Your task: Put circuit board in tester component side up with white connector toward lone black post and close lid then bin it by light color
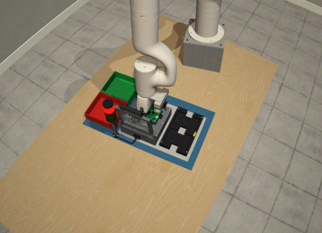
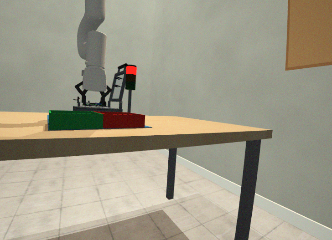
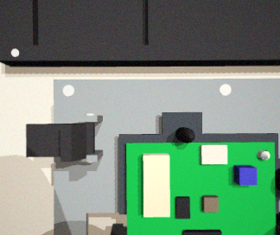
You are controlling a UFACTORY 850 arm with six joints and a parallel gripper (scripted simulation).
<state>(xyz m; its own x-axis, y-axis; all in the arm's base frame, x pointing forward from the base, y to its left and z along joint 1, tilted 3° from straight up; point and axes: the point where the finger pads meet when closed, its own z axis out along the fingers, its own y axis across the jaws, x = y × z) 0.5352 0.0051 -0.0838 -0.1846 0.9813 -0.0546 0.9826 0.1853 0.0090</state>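
My gripper is now 80 mm short of the red bin, 190 mm to the left of it and 70 mm above it. The rest, counted from my hand: green circuit board (10 mm below); clear lid (110 mm ahead, 20 mm to the left, 100 mm above); latch hook (70 mm behind, 50 mm to the left, 10 mm above).
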